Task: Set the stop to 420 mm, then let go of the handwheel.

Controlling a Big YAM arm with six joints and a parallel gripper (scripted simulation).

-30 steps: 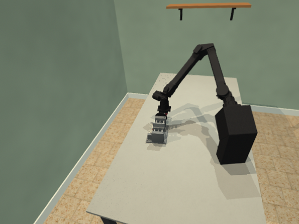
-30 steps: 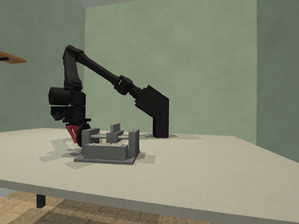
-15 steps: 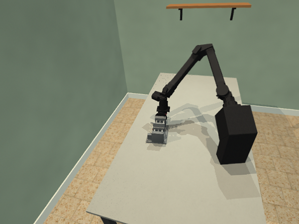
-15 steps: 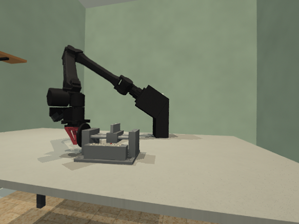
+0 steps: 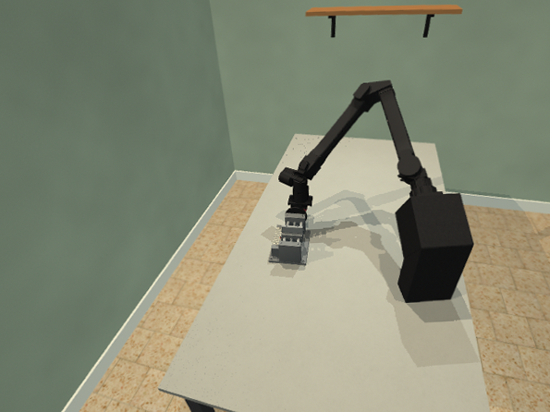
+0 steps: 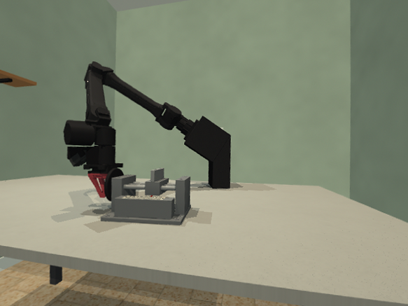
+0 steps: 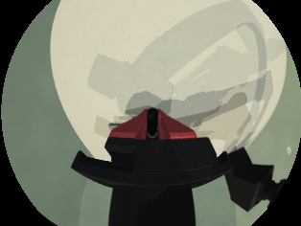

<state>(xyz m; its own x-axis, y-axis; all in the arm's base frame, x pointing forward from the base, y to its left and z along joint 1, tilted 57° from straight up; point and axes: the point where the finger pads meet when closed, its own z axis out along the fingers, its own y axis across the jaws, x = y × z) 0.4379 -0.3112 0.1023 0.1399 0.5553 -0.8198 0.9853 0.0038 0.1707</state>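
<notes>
Right now my hand is 16 cm to the right of the sliding stop block, 5 cm below it and 5 cm short of it.
</notes>
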